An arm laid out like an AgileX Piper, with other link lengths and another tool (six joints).
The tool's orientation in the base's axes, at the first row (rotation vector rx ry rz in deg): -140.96, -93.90, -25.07
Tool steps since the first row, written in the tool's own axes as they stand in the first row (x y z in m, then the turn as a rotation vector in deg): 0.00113, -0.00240, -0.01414, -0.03, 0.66, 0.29; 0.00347, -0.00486, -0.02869, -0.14, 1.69, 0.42; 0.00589, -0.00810, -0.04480, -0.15, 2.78, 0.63; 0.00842, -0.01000, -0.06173, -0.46, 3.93, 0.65; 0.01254, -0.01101, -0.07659, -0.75, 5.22, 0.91; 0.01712, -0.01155, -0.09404, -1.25, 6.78, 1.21; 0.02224, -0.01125, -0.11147, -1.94, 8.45, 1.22; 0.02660, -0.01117, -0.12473, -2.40, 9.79, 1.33; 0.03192, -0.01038, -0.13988, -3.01, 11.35, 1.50; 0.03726, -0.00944, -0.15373, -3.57, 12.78, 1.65; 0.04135, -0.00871, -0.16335, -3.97, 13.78, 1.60; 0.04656, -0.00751, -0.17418, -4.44, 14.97, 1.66; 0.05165, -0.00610, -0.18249, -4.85, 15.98, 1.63
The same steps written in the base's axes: -0.00401, -0.00211, 0.01366, 0.64, -0.20, -0.26; -0.00770, -0.00325, 0.02809, 1.57, -0.66, -0.39; -0.01232, -0.00447, 0.04399, 2.60, -1.04, -0.55; -0.01580, -0.00634, 0.06076, 3.55, -1.75, -0.63; -0.01757, -0.00658, 0.07611, 4.68, -2.43, -0.93; -0.01914, -0.00734, 0.09407, 5.98, -3.39, -1.32; -0.01974, -0.00795, 0.11222, 7.27, -4.65, -1.49; -0.02017, -0.00795, 0.12617, 8.35, -5.54, -1.70; -0.01989, -0.00792, 0.14225, 9.60, -6.64, -2.01; -0.01927, -0.00757, 0.15710, 10.73, -7.64, -2.28; -0.01863, -0.00702, 0.16755, 11.50, -8.40, -2.33; -0.01734, -0.00602, 0.17952, 12.44, -9.26, -2.50; -0.01551, -0.00448, 0.18907, 13.21, -10.02, -2.57
